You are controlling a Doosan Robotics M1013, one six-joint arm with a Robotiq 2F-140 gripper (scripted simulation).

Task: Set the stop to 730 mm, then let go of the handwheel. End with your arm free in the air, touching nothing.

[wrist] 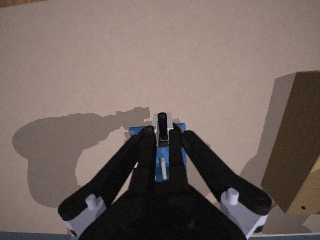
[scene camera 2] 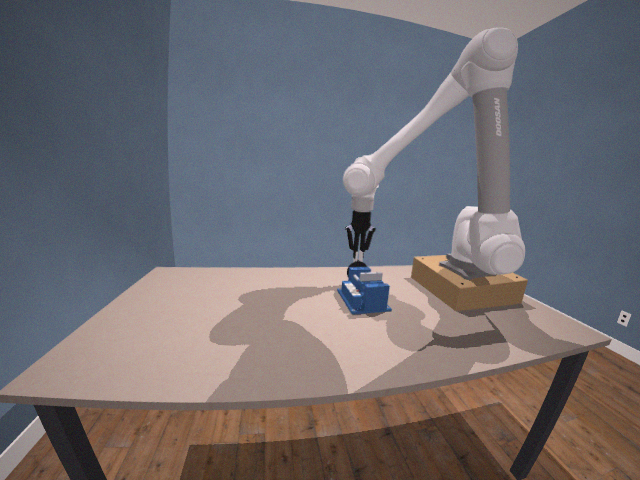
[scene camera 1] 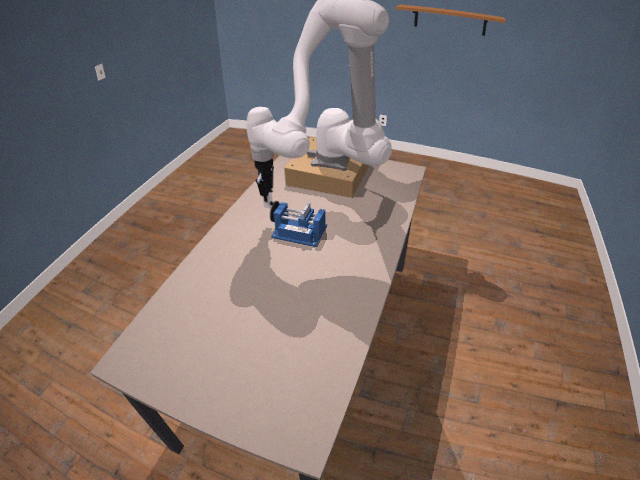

Labels:
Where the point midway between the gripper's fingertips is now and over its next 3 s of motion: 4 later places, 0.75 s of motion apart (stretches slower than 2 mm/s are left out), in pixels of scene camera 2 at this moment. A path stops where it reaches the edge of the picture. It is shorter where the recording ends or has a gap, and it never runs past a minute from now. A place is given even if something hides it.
My gripper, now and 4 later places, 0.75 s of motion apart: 357, 265; 361, 274; 356, 279; 348, 275; 348, 268

